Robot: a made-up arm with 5 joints.
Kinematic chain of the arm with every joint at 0, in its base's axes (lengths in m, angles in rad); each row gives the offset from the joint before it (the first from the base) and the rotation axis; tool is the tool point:
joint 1: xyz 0 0 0.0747 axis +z
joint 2: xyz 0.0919 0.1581 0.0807 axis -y
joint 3: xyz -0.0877 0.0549 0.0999 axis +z
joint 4: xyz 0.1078 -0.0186 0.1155 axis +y
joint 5: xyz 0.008 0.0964 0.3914 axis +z
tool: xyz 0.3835 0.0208 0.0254
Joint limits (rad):
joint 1: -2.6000..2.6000
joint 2: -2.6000..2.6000
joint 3: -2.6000..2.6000
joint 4: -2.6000..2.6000
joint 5: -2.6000..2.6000
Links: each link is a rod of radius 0.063 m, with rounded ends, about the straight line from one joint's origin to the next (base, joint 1, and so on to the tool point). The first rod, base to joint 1, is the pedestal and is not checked.
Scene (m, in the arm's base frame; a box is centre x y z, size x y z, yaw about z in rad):
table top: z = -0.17
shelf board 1: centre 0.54 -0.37 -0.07 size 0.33 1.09 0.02 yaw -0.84
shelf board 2: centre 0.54 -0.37 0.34 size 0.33 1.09 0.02 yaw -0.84
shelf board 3: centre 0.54 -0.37 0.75 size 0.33 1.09 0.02 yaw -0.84
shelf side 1: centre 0.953 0 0.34 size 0.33 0.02 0.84 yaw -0.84
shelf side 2: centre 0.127 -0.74 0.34 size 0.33 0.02 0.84 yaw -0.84
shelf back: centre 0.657 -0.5 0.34 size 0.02 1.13 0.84 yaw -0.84
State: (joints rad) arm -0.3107 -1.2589 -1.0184 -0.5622 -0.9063
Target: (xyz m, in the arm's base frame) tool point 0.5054 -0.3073 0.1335
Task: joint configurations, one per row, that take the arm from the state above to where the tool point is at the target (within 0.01 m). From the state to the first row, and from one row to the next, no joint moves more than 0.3 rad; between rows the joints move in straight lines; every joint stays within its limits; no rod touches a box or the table.
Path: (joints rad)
1: -0.0368 -1.0966 -1.0137 -0.3031 -0.9448
2: 0.2370 -0.9344 -1.0091 -0.0440 -0.9833
3: 0.5109 -0.7721 -1.0044 0.2151 -1.0217
4: 0.7848 -0.6099 -0.9997 0.4742 -1.0602
5: 0.8803 -0.7894 -1.0121 0.7479 -1.0043
6: 0.9758 -0.9690 -1.0245 1.0216 -0.9484
7: 1.0714 -1.1486 -1.0368 1.2952 -0.8925
8: 1.1669 -1.3281 -1.0492 1.5689 -0.8366
9: 0.9115 -1.3090 -1.0218 1.3521 -0.8152
10: 0.6562 -1.2899 -0.9944 1.1353 -0.7937
11: 0.4009 -1.2707 -0.9670 0.9186 -0.7723
12: 0.1455 -1.2516 -0.9396 0.7018 -0.7509

